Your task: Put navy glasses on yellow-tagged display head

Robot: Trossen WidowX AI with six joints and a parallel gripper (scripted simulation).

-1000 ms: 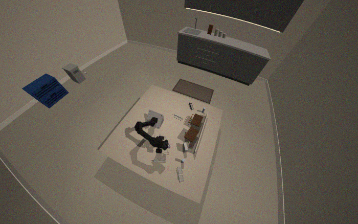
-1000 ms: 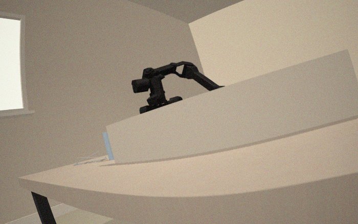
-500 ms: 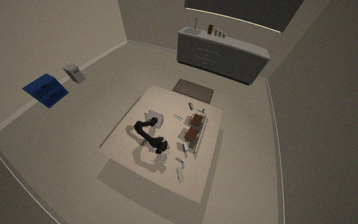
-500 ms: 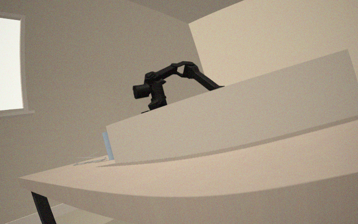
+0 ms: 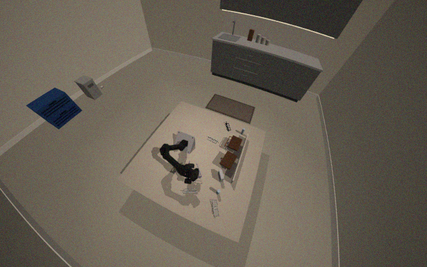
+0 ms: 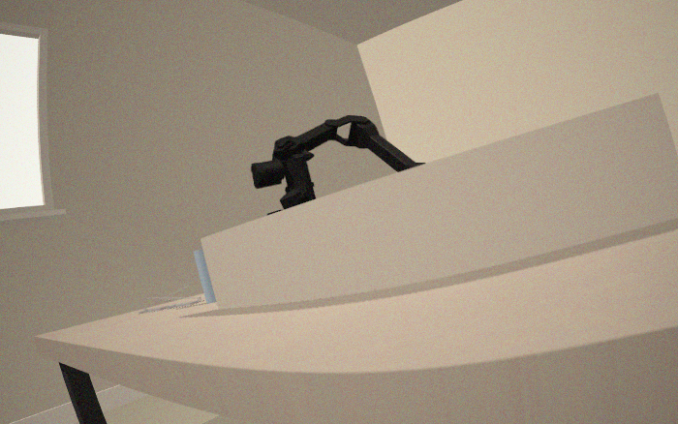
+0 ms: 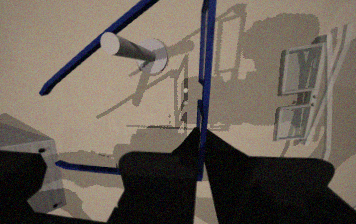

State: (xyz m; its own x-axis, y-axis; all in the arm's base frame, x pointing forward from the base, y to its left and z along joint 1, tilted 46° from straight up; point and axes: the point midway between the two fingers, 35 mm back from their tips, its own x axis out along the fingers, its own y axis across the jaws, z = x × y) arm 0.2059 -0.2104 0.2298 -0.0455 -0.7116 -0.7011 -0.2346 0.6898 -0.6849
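Now: the pale round post 60 mm ahead of my gripper tip, 70 mm to the left of it and 30 mm below it. From my gripper tip the other things lie so: display head: 280 mm ahead, 290 mm to the left; then white block: 280 mm ahead, 110 mm to the left; then upright board: 420 mm ahead, 390 mm to the left.
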